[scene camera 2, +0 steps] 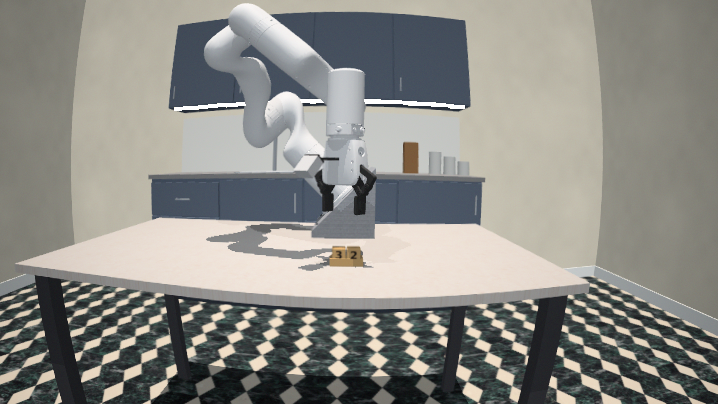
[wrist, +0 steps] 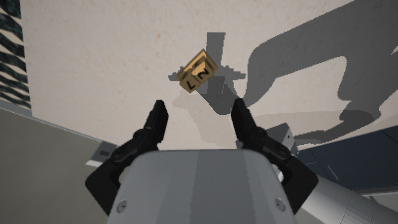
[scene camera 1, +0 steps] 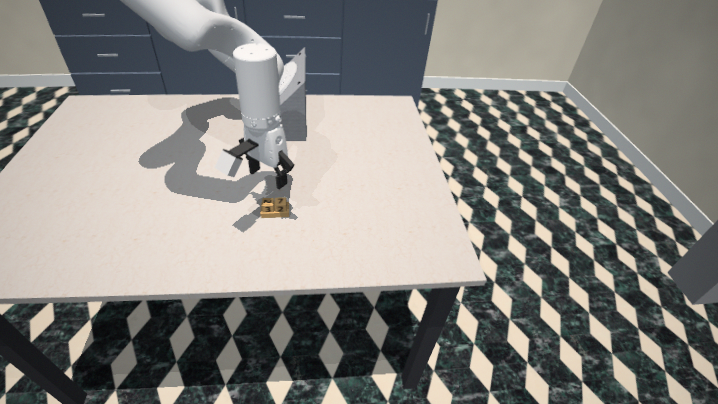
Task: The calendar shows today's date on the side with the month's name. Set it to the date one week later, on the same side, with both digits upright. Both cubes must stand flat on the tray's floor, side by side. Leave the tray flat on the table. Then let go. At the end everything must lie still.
Labels:
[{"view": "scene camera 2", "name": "my gripper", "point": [343, 212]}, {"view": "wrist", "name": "my gripper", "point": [199, 107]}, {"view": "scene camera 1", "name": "my gripper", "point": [268, 178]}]

